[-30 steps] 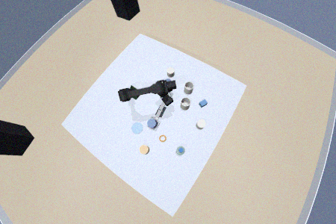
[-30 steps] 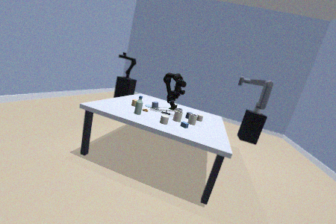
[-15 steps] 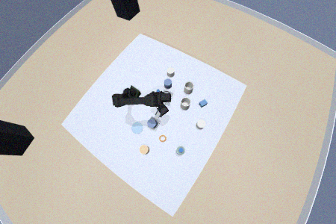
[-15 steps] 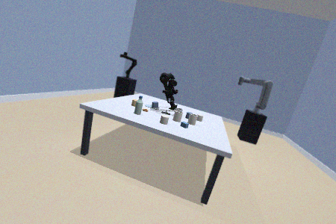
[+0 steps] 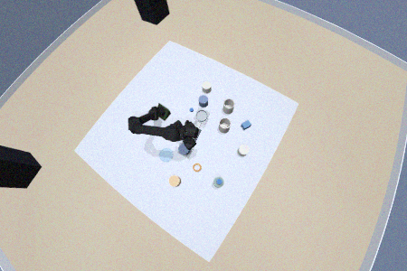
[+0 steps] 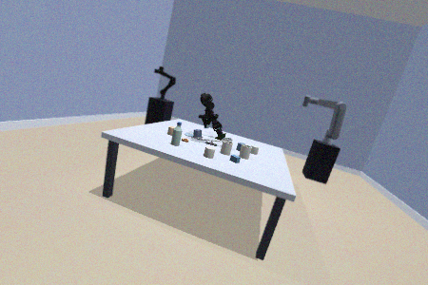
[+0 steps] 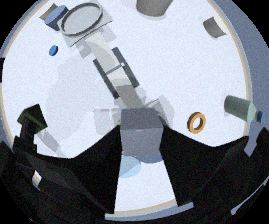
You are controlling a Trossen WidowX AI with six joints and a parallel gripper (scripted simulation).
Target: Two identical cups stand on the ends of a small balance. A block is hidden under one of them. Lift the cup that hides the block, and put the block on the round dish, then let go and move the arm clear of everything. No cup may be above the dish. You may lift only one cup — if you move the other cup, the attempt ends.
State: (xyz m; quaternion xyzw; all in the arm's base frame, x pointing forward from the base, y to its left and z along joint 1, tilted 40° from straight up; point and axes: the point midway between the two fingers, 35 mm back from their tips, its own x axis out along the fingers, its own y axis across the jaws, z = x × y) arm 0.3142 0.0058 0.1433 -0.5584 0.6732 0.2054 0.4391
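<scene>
Now: gripper tip 160 mm to the left of the pale blue round dish, 130 mm above it and 90 mm past it. From my gripper tip the other things lie so: blue cup 340 mm to the left, 90 mm below, 90 mm behind; then orange cylinder 260 mm to the right, 90 mm below, 80 mm ahead; then blue block 320 mm to the left, 270 mm ahead, 110 mm below.
</scene>
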